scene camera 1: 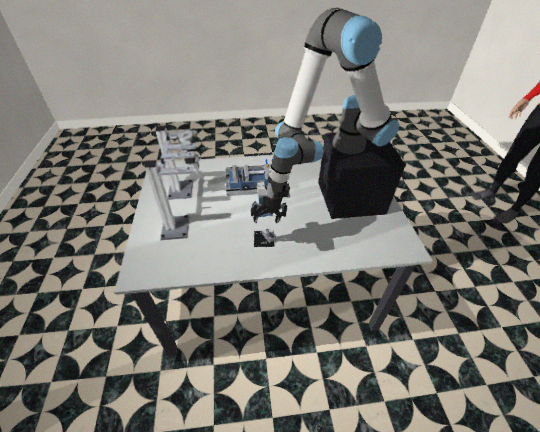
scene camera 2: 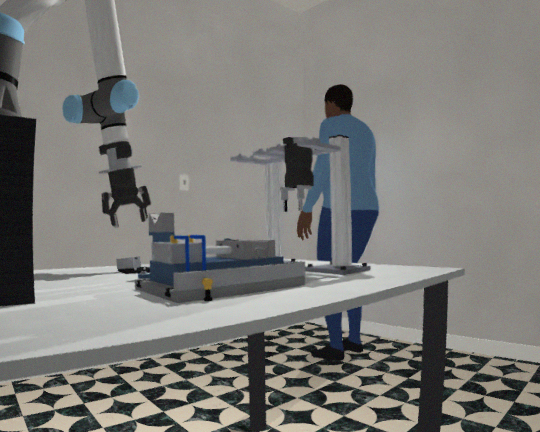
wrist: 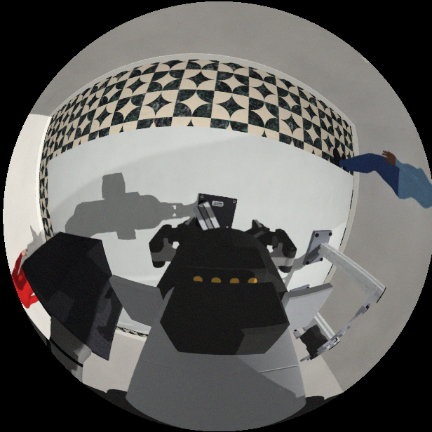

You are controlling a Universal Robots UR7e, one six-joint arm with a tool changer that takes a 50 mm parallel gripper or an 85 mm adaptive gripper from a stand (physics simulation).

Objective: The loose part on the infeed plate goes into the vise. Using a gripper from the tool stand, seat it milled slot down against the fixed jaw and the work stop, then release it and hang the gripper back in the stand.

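Places are measured from the arm's base along level axes (x left, y back, z up), in centimetres.
Pixels of known places: hand, tool point: [scene camera 2: 119, 164]; arm's base, link origin: [scene camera 1: 348, 144].
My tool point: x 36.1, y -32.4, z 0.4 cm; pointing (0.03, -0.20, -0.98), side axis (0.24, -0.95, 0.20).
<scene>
For each thing: its middle in the pictures, then the offset to it from my tool point. "*": a spot on its surface instead.
- loose part, body centre: [scene camera 2: 128, 263] [scene camera 1: 269, 235] dx -1.9, dy -2.3, dz -28.5 cm
- black infeed plate, body centre: [scene camera 2: 136, 270] [scene camera 1: 263, 238] dx -1.5, dy -4.6, dz -30.7 cm
- vise, body centre: [scene camera 2: 220, 264] [scene camera 1: 253, 176] dx -41.8, dy -14.0, dz -26.2 cm
- blue wire-like bracket, surface spot: [scene camera 2: 196, 237] * dx -47.7, dy -6.8, dz -20.5 cm
The loose part [scene camera 1: 268, 235] [scene camera 2: 129, 264] [wrist: 207, 215], a small grey metal block, lies askew over one side of the black infeed plate [scene camera 1: 259, 243] [wrist: 226, 210]. A dark lengthwise line shows on it in the wrist view; I cannot tell which way the milled slot faces. My gripper [scene camera 1: 267, 219] [scene camera 2: 130, 221] [wrist: 217, 229], the black adaptive one, is open and empty, tilted, above and apart from the part. The vise [scene camera 1: 247, 178] [scene camera 2: 240, 276], blue and grey, stands at the back of the table. The tool stand [scene camera 1: 162, 200] [scene camera 2: 341, 200] holds a black parallel gripper [scene camera 2: 299, 165] [wrist: 314, 340].
A grey notched block [scene camera 2: 161, 224] on a blue base stands between my gripper and the vise in scene camera 2. A blue wire-like bracket [scene camera 2: 196, 237] rises at the vise. The black robot pedestal [scene camera 1: 361, 180] [scene camera 2: 16, 210] stands on the opposite side from the tool stand.
</scene>
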